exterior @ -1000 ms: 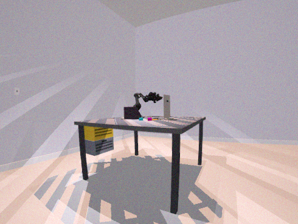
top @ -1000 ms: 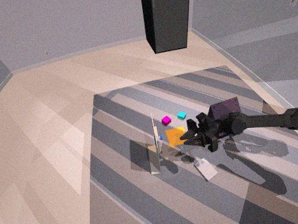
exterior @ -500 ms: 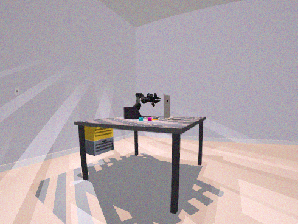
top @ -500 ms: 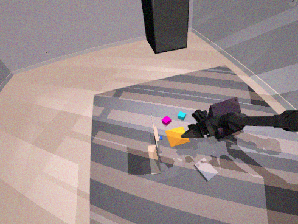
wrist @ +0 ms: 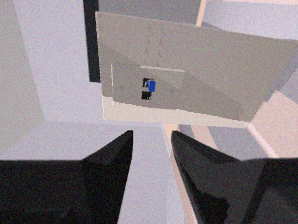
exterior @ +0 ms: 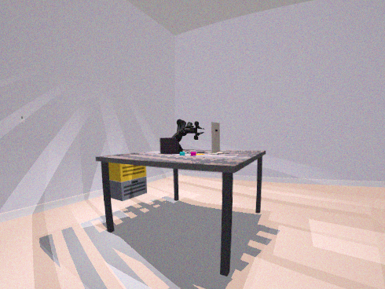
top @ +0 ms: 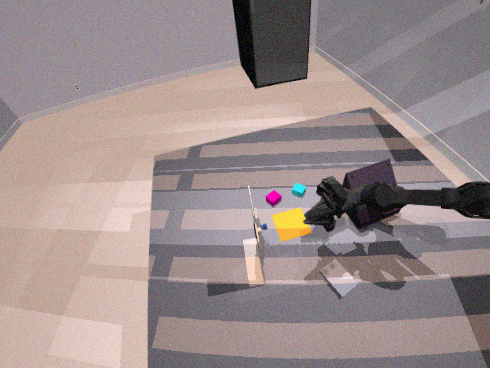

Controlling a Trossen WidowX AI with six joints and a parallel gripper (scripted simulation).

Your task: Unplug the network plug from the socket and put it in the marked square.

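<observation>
Right now the blue network plug is 120 mm ahead of my gripper tip and 20 mm to the right of it. From my gripper tip the other things lie so: beige panel (140 mm ahead, 90 mm below, 20 mm to the right); orange marked square (230 mm below, 130 mm to the right, 30 mm behind); pale flat tile (220 mm below, 120 mm to the left, 90 mm behind).
</observation>
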